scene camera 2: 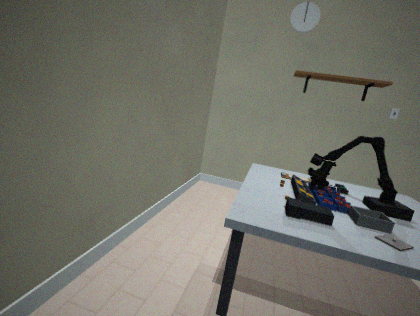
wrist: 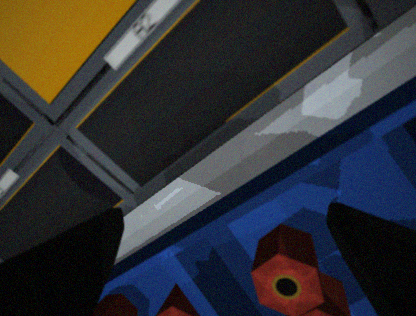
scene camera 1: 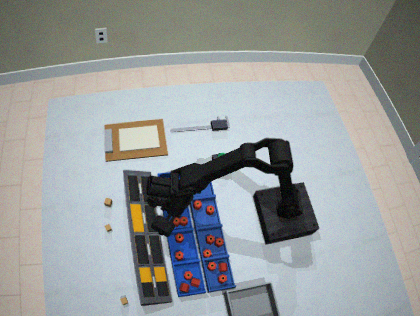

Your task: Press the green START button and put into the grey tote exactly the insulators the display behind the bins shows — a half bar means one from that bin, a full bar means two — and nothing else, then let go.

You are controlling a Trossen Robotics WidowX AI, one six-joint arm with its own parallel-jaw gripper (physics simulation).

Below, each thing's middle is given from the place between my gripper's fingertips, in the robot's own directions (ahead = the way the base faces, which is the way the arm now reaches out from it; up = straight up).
Right now the black block (scene camera 2: 294, 208) is 70 mm ahead of my hand, 440 mm to the left of it and 10 mm above it.
